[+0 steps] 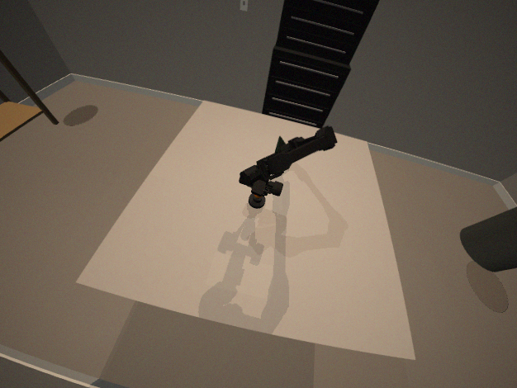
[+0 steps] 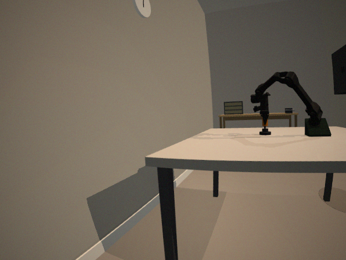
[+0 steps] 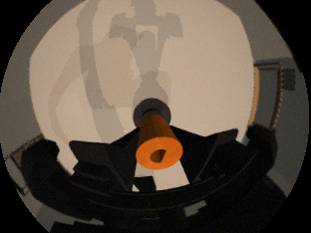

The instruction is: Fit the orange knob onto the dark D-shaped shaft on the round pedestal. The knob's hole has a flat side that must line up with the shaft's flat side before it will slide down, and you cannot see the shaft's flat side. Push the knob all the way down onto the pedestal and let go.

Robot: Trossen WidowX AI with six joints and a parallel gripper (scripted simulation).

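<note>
Right now my gripper tip is 20 mm below the orange knob. The rest, counted from my gripper tip: dark round pedestal: 40 mm below.
</note>
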